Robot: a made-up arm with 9 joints. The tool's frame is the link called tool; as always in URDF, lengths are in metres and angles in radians. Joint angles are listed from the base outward.
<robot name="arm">
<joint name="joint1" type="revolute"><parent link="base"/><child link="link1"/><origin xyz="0 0 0.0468" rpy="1.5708 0 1.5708"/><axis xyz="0 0 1"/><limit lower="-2.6" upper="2.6"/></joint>
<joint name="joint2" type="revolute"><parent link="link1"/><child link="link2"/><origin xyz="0.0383 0.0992 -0.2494" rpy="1.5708 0 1.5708"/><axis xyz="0 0 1"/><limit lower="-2.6" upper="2.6"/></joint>
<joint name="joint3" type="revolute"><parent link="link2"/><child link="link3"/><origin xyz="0.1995 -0.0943 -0.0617" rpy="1.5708 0 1.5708"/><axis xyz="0 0 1"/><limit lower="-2.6" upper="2.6"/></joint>
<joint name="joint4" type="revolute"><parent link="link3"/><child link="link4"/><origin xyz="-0.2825 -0.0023 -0.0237" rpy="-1.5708 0 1.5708"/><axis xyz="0 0 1"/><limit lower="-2.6" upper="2.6"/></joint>
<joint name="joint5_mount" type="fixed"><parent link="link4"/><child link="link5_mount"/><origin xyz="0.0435 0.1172 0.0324"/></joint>
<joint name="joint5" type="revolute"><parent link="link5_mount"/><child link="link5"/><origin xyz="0.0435 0.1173 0.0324" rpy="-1.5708 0 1.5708"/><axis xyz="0 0 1"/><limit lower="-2.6" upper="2.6"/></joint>
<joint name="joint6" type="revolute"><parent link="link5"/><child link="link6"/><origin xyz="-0.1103 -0.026 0.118" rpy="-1.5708 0 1.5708"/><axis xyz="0 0 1"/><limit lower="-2.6" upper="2.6"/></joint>
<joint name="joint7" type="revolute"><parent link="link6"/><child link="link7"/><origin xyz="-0.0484 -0.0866 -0.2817" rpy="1.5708 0 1.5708"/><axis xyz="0 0 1"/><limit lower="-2.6" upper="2.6"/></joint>
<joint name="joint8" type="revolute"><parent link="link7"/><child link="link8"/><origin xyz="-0.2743 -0.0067 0.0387" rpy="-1.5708 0 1.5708"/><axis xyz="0 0 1"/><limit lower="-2.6" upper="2.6"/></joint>
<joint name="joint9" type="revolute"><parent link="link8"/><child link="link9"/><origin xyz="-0.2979 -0.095 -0.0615" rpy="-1.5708 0 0"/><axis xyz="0 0 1"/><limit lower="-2.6" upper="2.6"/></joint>
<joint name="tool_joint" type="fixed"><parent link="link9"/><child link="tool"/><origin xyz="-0.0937 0.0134 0.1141" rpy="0 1.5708 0"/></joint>
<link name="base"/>
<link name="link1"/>
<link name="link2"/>
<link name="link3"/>
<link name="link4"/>
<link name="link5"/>
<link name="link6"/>
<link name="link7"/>
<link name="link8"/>
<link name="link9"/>
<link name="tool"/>
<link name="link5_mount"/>
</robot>
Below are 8 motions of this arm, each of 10 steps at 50 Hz.
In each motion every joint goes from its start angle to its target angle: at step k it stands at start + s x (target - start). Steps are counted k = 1, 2, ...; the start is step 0. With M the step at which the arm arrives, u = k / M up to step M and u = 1 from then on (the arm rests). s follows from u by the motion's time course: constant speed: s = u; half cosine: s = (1 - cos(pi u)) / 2; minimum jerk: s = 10 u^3 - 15 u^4 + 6 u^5.
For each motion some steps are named. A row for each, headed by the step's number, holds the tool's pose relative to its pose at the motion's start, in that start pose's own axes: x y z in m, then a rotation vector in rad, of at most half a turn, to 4 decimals.
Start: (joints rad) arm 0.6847 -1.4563 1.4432 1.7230 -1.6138 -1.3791 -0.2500 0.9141 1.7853
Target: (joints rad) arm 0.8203 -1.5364 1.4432 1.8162 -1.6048 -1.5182 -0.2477 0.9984 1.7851
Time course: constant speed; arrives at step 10
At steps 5, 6, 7, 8, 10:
5: -0.0382 -0.0264 -0.0896 -0.1547 0.0349 0.0165
6: -0.0451 -0.0330 -0.1070 -0.1863 0.0414 0.0185
7: -0.0517 -0.0401 -0.1243 -0.2180 0.0478 0.0201
8: -0.0581 -0.0476 -0.1413 -0.2499 0.0540 0.0212
10: -0.0700 -0.0638 -0.1746 -0.3142 0.0659 0.0221

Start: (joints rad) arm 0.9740 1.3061 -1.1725 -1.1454 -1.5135 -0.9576 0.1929 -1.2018 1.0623
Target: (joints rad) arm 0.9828 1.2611 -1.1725 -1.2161 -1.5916 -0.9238 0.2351 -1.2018 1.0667
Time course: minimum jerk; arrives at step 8
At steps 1, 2, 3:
1: -0.0004 -0.0010 -0.0005 -0.0023 0.0002 0.0011
2: -0.0028 -0.0067 -0.0031 -0.0149 0.0012 0.0070
3: -0.0073 -0.0181 -0.0081 -0.0395 0.0034 0.0185

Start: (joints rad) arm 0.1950 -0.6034 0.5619 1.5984 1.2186 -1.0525 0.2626 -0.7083 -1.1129
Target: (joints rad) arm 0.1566 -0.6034 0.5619 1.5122 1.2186 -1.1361 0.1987 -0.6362 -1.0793
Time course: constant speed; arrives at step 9
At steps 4, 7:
4: 0.0034 -0.0096 -0.0200 0.0140 -0.0650 0.0093
7: 0.0056 -0.0163 -0.0347 0.0232 -0.1137 0.0137

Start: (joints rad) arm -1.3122 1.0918 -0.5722 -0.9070 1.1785 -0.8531 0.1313 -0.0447 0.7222
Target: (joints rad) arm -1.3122 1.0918 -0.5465 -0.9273 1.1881 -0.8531 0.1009 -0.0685 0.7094
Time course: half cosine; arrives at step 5
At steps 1, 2, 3, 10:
1: -0.0023 -0.0009 0.0007 -0.0010 0.0043 0.0017
2: -0.0083 -0.0034 0.0026 -0.0035 0.0157 0.0061
3: -0.0158 -0.0064 0.0051 -0.0067 0.0299 0.0115
10: -0.0241 -0.0099 0.0080 -0.0103 0.0457 0.0174

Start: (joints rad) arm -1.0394 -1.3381 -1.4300 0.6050 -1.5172 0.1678 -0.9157 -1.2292 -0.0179
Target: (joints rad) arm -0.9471 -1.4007 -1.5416 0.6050 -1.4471 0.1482 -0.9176 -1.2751 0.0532
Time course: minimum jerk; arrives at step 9
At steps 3, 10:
3: -0.0071 0.0184 -0.0018 -0.0119 0.0076 0.0360
10: -0.0425 0.0840 -0.0100 -0.0576 0.0367 0.1737

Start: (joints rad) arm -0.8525 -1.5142 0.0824 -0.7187 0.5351 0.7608 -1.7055 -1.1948 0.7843
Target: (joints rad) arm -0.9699 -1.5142 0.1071 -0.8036 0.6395 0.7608 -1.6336 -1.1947 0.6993
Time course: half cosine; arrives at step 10
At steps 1, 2, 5, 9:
1: 0.0012 0.0013 0.0000 0.0057 -0.0025 0.0012
2: 0.0048 0.0050 -0.0001 0.0221 -0.0098 0.0047
5: 0.0245 0.0256 0.0005 0.1149 -0.0507 0.0269
9: 0.0460 0.0483 0.0037 0.2222 -0.0974 0.0580

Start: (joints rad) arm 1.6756 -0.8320 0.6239 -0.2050 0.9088 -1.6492 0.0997 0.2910 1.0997
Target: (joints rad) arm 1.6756 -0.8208 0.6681 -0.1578 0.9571 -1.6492 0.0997 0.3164 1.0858
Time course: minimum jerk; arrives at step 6
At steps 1, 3, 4, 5, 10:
1: 0.0016 0.0011 0.0006 0.0021 -0.0016 0.0004
3: 0.0219 0.0161 0.0085 0.0296 -0.0219 0.0064
4: 0.0341 0.0258 0.0138 0.0471 -0.0342 0.0104
5: 0.0413 0.0317 0.0172 0.0577 -0.0414 0.0129
10: 0.0427 0.0329 0.0178 0.0599 -0.0428 0.0135

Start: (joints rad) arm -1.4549 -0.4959 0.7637 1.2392 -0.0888 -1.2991 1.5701 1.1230 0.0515
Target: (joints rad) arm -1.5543 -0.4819 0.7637 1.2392 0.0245 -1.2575 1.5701 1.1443 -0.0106
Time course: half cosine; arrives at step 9
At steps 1, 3, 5, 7, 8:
1: -0.0014 0.0018 -0.0030 0.0059 0.0030 -0.0017
3: -0.0119 0.0156 -0.0247 0.0490 0.0252 -0.0144
5: -0.0287 0.0377 -0.0565 0.1144 0.0595 -0.0345
7: -0.0442 0.0581 -0.0829 0.1713 0.0899 -0.0530
8: -0.0489 0.0642 -0.0904 0.1879 0.0989 -0.0585

